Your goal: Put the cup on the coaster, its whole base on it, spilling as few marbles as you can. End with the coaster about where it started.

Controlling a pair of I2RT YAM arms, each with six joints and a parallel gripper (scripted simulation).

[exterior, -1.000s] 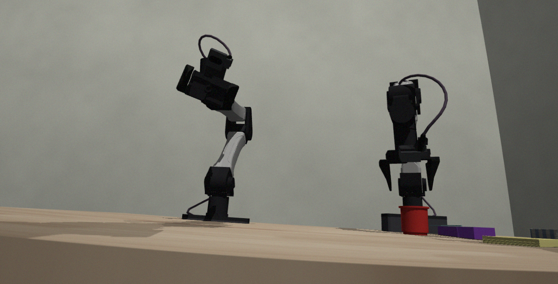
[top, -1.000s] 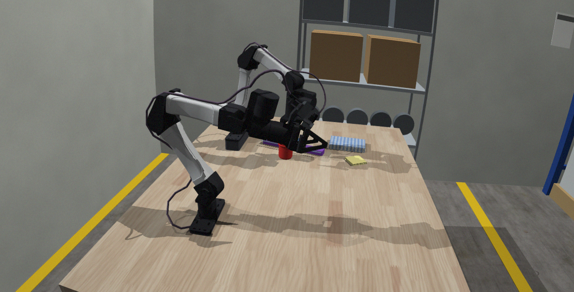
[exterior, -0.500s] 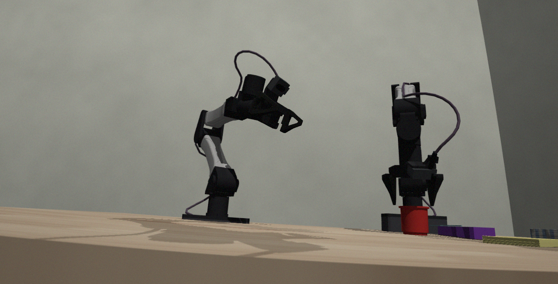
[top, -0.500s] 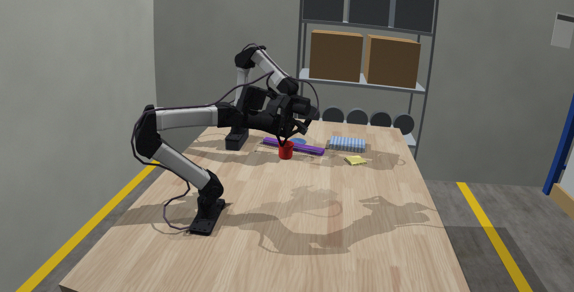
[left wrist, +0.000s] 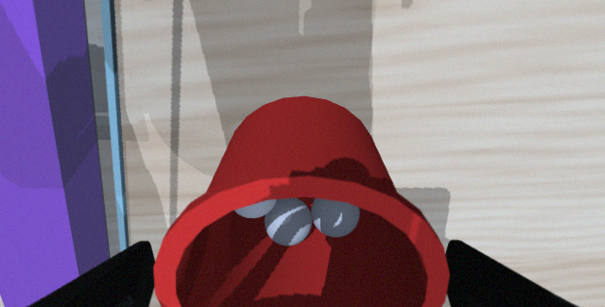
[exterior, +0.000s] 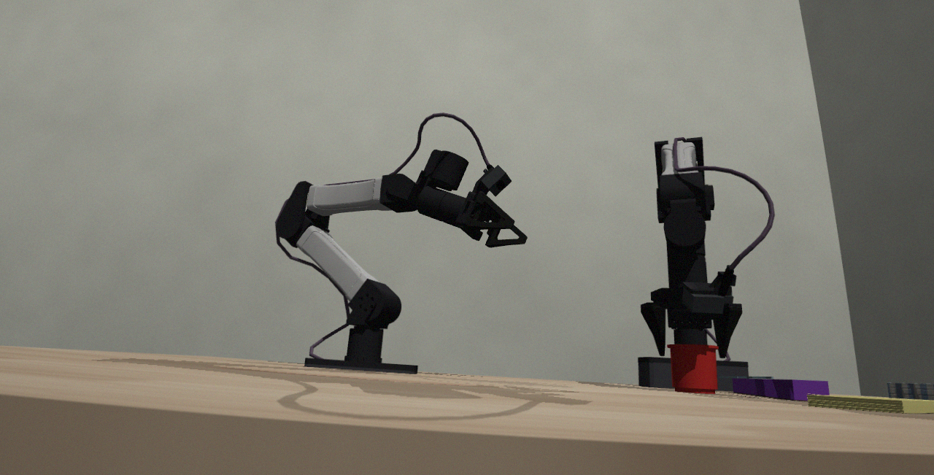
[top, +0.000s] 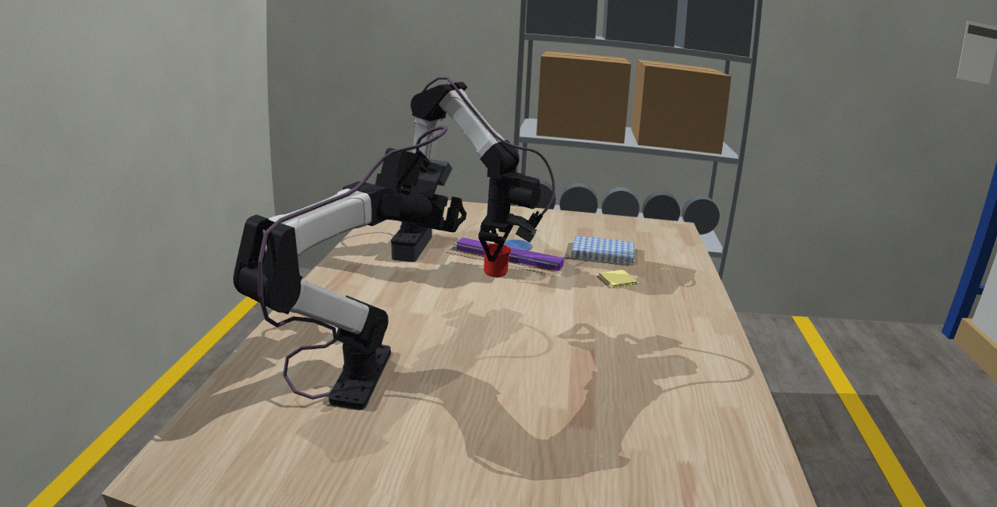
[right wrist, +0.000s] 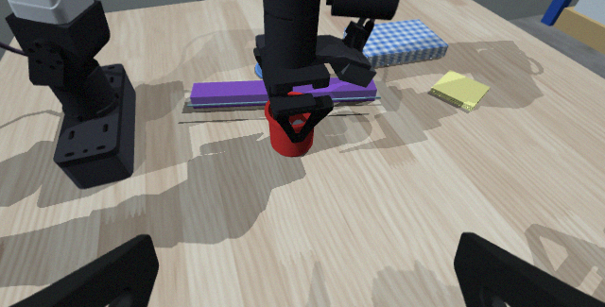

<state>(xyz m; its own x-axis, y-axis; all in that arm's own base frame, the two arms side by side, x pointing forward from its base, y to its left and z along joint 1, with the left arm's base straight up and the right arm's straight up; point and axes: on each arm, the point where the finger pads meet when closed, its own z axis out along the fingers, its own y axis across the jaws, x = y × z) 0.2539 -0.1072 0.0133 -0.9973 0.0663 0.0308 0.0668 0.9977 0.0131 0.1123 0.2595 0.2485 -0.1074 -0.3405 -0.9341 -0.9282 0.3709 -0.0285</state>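
Note:
Now: left hand 8 cm to the right of the long purple bar, 5 cm above it and 3 cm short of it. From my left hand the other things lie so: red cup (3 cm below).

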